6 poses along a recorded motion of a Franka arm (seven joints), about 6.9 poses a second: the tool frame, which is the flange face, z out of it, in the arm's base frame.
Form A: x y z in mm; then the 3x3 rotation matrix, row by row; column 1 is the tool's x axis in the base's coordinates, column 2 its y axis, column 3 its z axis. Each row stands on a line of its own.
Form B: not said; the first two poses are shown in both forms.
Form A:
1:
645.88, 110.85, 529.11
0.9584, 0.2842, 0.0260
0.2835, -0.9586, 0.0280
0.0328, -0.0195, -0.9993
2:
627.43, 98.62, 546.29
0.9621, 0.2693, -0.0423
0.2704, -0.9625, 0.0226
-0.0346, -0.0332, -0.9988
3:
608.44, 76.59, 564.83
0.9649, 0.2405, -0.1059
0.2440, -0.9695, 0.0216
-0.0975, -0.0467, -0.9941
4:
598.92, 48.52, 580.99
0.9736, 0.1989, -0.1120
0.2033, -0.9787, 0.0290
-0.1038, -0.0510, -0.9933
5:
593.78, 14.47, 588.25
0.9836, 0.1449, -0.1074
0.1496, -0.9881, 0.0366
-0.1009, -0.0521, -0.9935
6:
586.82, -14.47, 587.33
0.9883, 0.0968, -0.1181
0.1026, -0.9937, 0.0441
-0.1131, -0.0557, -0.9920
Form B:
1:
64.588, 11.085, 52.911
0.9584, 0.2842, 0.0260
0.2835, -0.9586, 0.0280
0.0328, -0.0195, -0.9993

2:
62.743, 9.862, 54.629
0.9621, 0.2693, -0.0423
0.2704, -0.9625, 0.0226
-0.0346, -0.0332, -0.9988

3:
60.844, 7.659, 56.483
0.9649, 0.2405, -0.1059
0.2440, -0.9695, 0.0216
-0.0975, -0.0467, -0.9941

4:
59.892, 4.852, 58.099
0.9736, 0.1989, -0.1120
0.2033, -0.9787, 0.0290
-0.1038, -0.0510, -0.9933

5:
59.378, 1.447, 58.825
0.9836, 0.1449, -0.1074
0.1496, -0.9881, 0.0366
-0.1009, -0.0521, -0.9935

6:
58.682, -1.447, 58.733
0.9883, 0.0968, -0.1181
0.1026, -0.9937, 0.0441
-0.1131, -0.0557, -0.9920

